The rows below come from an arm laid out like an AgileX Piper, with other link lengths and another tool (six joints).
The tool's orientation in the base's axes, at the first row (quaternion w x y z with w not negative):
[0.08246 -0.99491 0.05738 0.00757]
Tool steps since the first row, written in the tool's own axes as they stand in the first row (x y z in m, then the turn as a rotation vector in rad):
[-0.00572 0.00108 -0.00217 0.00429 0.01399 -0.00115]
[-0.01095 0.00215 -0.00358 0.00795 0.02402 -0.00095]
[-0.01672 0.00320 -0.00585 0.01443 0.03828 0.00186]
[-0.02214 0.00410 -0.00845 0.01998 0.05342 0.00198]
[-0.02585 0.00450 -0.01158 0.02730 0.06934 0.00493]
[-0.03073 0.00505 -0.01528 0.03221 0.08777 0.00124]
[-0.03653 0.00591 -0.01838 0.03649 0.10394 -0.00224]
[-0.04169 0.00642 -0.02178 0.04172 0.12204 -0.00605]
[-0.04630 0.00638 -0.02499 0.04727 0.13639 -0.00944]
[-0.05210 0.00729 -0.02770 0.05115 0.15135 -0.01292]
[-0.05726 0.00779 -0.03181 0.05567 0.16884 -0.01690]
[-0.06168 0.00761 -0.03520 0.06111 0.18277 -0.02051]
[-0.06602 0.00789 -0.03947 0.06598 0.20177 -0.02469]
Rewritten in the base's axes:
[-0.00579 -0.00077 0.00210 0.00265 -0.01438 -0.00125]
[-0.01110 -0.00146 0.00345 0.00513 -0.02459 -0.00318]
[-0.01694 -0.00221 0.00566 0.00990 -0.03883 -0.00844]
[-0.02242 -0.00291 0.00821 0.01367 -0.05427 -0.01116]
[-0.02613 -0.00340 0.01132 0.01909 -0.07021 -0.01685]
[-0.03102 -0.00400 0.01500 0.02186 -0.08943 -0.01634]
[-0.03686 -0.00470 0.01806 0.02426 -0.10633 -0.01565]
[-0.04203 -0.00518 0.02146 0.02739 -0.12529 -0.01497]
[-0.04659 -0.00514 0.02474 0.03126 -0.14053 -0.01411]
[-0.05244 -0.00583 0.02741 0.03341 -0.15620 -0.01321]
[-0.05760 -0.00641 0.03151 0.03590 -0.17451 -0.01225]
[-0.06195 -0.00630 0.03499 0.03972 -0.18937 -0.01110]
[-0.06627 -0.00679 0.03926 0.04239 -0.20922 -0.01020]

